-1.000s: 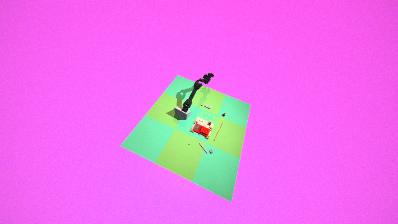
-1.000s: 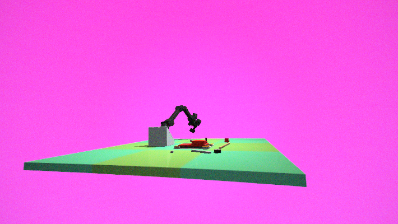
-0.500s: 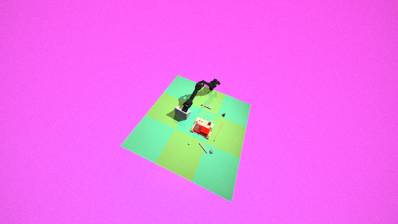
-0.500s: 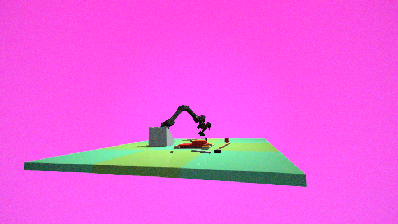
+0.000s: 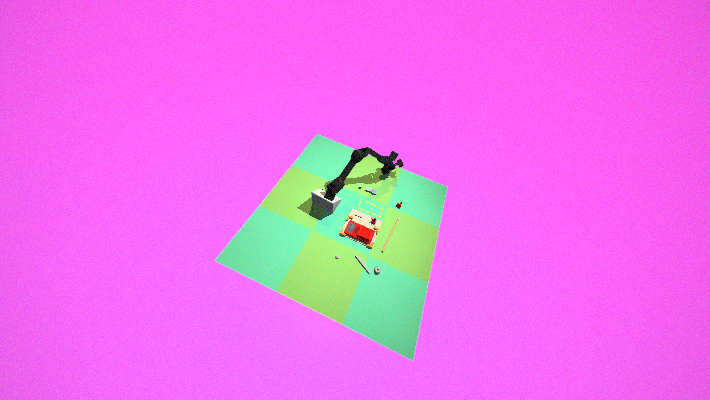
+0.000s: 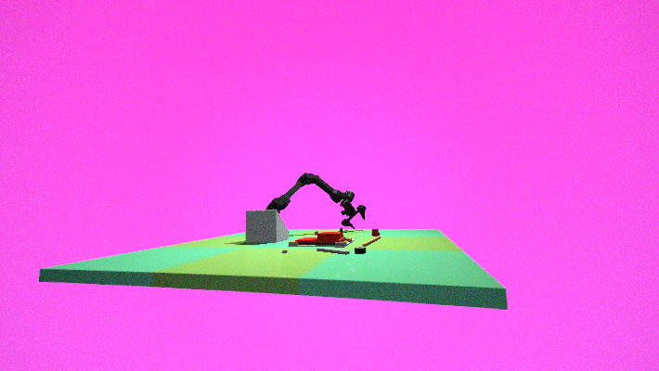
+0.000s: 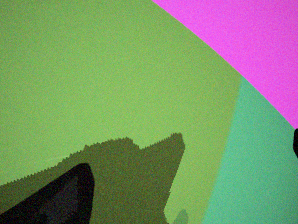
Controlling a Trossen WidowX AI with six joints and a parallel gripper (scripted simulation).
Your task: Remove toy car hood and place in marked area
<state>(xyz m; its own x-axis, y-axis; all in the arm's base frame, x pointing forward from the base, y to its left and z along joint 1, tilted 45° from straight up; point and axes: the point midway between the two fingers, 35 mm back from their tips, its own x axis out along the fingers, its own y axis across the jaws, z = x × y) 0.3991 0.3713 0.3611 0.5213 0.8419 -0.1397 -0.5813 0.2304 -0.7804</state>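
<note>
Now: gripper tip 66 cm to the left of the red hood and 8 cm past it. The rest, counted from my gripper tip: thin orange rod (59 cm to the right, 10 cm ahead, 3 cm below); then wheel (86 cm to the right, 7 cm ahead, 3 cm below); then grey rod (86 cm to the right, 3 cm below, 3 cm behind).
</note>
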